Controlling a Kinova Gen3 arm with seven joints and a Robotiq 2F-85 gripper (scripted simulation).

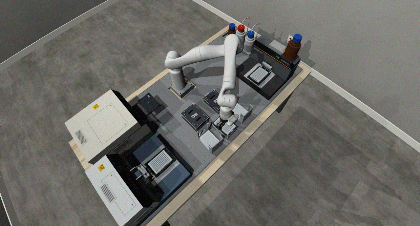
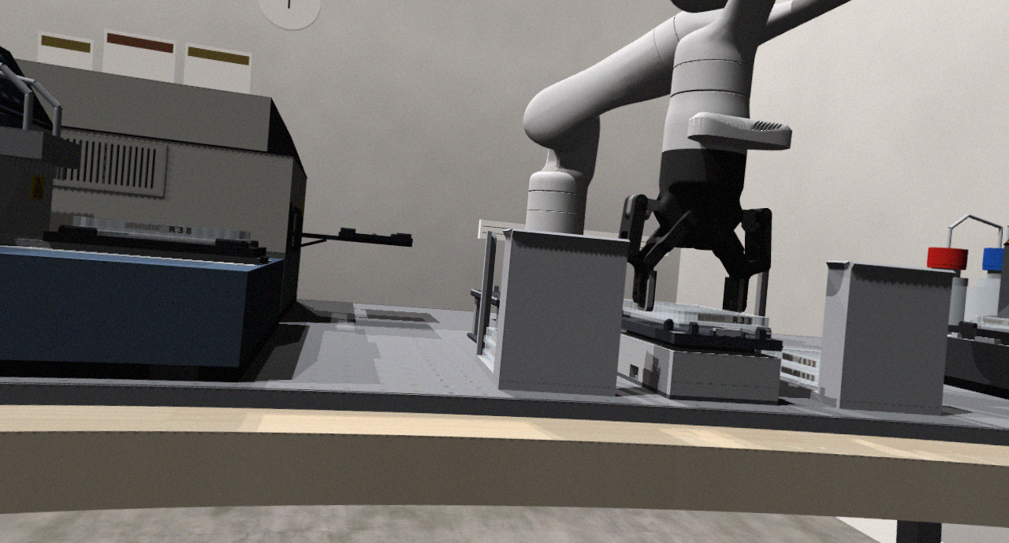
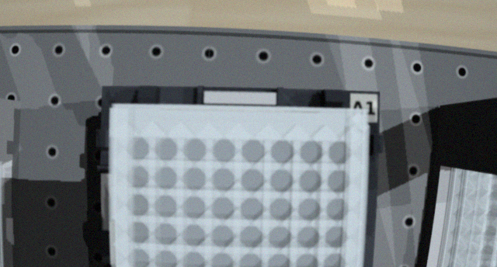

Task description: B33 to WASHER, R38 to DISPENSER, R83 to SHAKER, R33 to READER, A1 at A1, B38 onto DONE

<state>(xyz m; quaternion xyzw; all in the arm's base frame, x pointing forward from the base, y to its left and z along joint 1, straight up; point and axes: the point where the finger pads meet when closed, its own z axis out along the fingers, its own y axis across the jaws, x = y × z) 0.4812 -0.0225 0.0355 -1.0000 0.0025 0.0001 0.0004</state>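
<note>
The plate R33 is 10 mm below my hand. Round my hand: plate B38: 140 mm to the right, 50 mm below; plate B33: 160 mm to the left, 50 mm below; nest N6: 180 mm behind, 110 mm to the left, 40 mm below.
</note>
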